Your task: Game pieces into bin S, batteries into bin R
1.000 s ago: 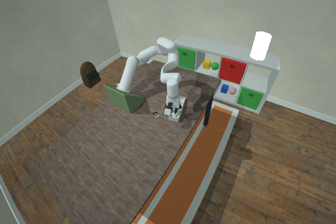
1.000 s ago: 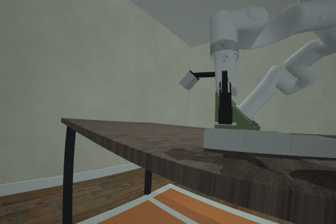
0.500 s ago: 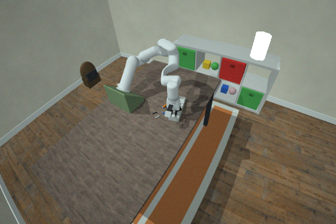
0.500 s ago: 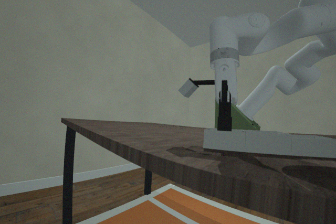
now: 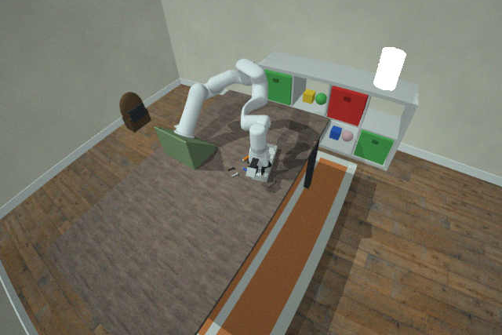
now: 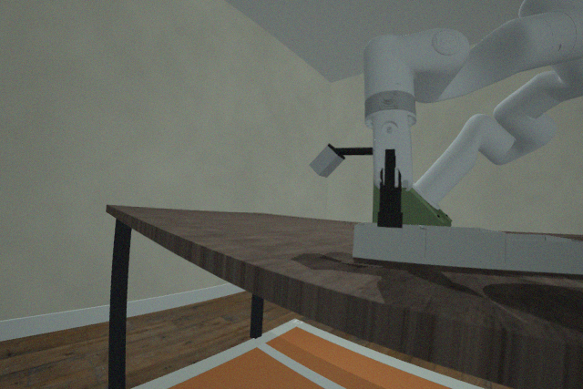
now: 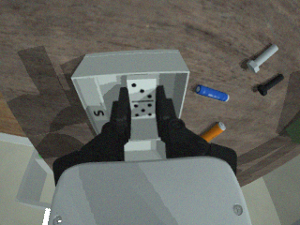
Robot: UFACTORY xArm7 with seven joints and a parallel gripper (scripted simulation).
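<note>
The white domino lies 20 mm below my hand. From my hand the other things lie so: silver piece: 110 mm behind, 70 mm to the right, 30 mm below; then blue battery: 80 mm behind, 10 mm to the right, 30 mm below; then white bin: 20 mm behind, 80 mm to the left, 20 mm below.
</note>
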